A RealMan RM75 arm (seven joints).
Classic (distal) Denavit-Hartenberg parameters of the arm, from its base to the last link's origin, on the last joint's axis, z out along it. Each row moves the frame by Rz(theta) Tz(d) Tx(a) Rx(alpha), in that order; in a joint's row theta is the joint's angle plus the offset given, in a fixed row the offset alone. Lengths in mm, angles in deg.
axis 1: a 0, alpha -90, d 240.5, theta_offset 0
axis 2: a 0, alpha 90, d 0, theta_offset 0
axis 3: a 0, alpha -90, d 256, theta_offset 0
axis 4: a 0, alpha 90, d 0, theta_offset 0
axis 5: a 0, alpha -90, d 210, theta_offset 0
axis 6: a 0, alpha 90, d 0, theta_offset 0
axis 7: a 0, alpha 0, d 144, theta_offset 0
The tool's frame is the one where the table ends.
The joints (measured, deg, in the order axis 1, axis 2, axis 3, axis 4, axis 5, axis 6, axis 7), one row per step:
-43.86, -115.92, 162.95, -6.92, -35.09, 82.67, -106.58
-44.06, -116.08, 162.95, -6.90, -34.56, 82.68, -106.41
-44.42, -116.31, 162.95, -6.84, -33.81, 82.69, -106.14
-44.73, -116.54, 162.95, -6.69, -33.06, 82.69, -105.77
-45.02, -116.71, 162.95, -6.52, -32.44, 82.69, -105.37
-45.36, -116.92, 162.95, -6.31, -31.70, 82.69, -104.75
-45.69, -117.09, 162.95, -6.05, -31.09, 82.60, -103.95
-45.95, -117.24, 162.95, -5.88, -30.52, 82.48, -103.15
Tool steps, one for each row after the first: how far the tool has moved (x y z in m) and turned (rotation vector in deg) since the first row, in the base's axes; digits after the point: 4 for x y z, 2 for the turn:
0.0016, -0.0006, -0.0022, -0.40, 0.28, -0.50
0.0045, -0.0013, -0.0054, -0.96, 0.68, -1.30
0.0073, -0.0023, -0.0088, -1.51, 1.06, -2.15
0.0098, -0.0030, -0.0117, -1.92, 1.39, -2.96
0.0129, -0.0040, -0.0150, -2.33, 1.85, -4.02
0.0158, -0.0046, -0.0181, -2.52, 2.36, -5.11
0.0179, -0.0052, -0.0207, -2.61, 2.94, -6.07

